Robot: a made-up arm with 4 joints. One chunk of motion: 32 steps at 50 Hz.
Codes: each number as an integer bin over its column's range. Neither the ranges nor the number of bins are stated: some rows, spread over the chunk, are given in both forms.
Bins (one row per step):
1: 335 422 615 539 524 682
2: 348 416 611 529 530 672
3: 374 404 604 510 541 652
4: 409 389 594 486 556 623
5: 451 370 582 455 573 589
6: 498 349 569 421 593 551
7: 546 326 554 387 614 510
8: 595 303 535 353 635 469
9: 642 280 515 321 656 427
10: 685 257 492 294 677 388
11: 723 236 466 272 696 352
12: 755 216 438 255 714 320
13: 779 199 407 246 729 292
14: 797 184 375 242 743 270
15: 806 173 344 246 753 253
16: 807 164 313 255 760 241
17: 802 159 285 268 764 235
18: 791 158 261 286 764 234
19: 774 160 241 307 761 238
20: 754 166 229 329 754 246
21: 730 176 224 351 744 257
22: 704 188 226 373 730 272
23: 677 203 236 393 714 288
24: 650 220 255 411 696 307
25: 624 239 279 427 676 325
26: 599 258 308 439 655 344
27: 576 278 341 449 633 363
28: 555 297 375 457 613 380
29: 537 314 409 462 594 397
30: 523 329 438 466 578 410
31: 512 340 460 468 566 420
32: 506 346 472 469 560 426
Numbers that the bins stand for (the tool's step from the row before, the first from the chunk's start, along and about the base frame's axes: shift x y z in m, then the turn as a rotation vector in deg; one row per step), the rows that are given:
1: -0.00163 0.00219 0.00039 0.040 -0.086 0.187
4: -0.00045 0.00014 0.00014 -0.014 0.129 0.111
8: 0.00253 -0.00520 -0.00057 -0.147 0.659 -0.090
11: 0.00458 -0.00935 -0.00140 -0.228 1.068 -0.242
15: 0.00591 -0.01326 -0.00287 -0.254 1.450 -0.371
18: 0.00567 -0.01419 -0.00386 -0.214 1.524 -0.395
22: 0.00428 -0.01233 -0.00429 -0.127 1.296 -0.346
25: 0.00299 -0.00917 -0.00365 -0.073 0.934 -0.277
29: 0.00160 -0.00451 -0.00209 -0.038 0.384 -0.183
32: 0.00110 -0.00253 -0.00133 -0.031 0.156 -0.146
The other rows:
2: -0.00143 0.00182 0.00034 0.030 -0.045 0.174
3: -0.00101 0.00107 0.00026 0.011 0.028 0.148
5: 0.00022 -0.00104 -0.00001 -0.045 0.243 0.066
6: 0.00098 -0.00234 -0.00017 -0.079 0.377 0.017
7: 0.00174 -0.00377 -0.00035 -0.113 0.518 -0.036
9: 0.00328 -0.00662 -0.00081 -0.179 0.800 -0.144
10: 0.00397 -0.00805 -0.00109 -0.206 0.940 -0.195
12: 0.00509 -0.01059 -0.00174 -0.245 1.189 -0.284
13: 0.00548 -0.01165 -0.00211 -0.254 1.289 -0.320
14: 0.00576 -0.01258 -0.00250 -0.258 1.383 -0.349
16: 0.00592 -0.01382 -0.00324 -0.245 1.497 -0.386
17: 0.00584 -0.01413 -0.00358 -0.232 1.524 -0.394
19: 0.00540 -0.01407 -0.00411 -0.193 1.504 -0.390
20: 0.00508 -0.01370 -0.00425 -0.171 1.457 -0.380
21: 0.00469 -0.01308 -0.00431 -0.149 1.390 -0.366
23: 0.00384 -0.01140 -0.00417 -0.107 1.189 -0.325
24: 0.00341 -0.01035 -0.00394 -0.089 1.068 -0.301
26: 0.00259 -0.00799 -0.00330 -0.061 0.793 -0.252
27: 0.00223 -0.00675 -0.00290 -0.051 0.645 -0.228
28: 0.00189 -0.00557 -0.00250 -0.043 0.511 -0.206
30: 0.00138 -0.00358 -0.00174 -0.034 0.276 -0.166
31: 0.00120 -0.00290 -0.00147 -0.032 0.196 -0.153

